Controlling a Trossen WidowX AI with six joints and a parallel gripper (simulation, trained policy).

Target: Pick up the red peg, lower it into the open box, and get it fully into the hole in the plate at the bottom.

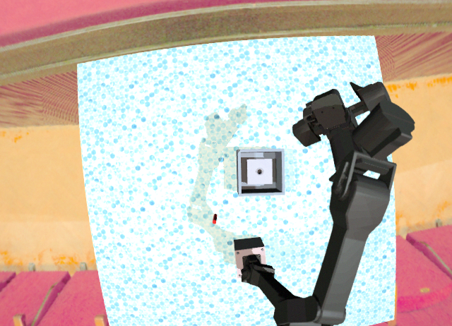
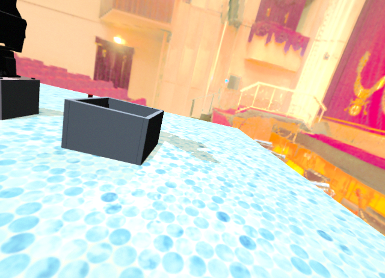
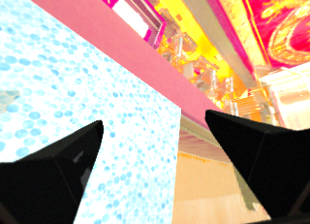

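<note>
Now: gripper tip 34 cm past the red peg, 31 cm to the right of it and 31 cm above it. From my gripper tip the other things lie so: dark grey box (18 cm behind, 13 cm to the left, 32 cm below).
</note>
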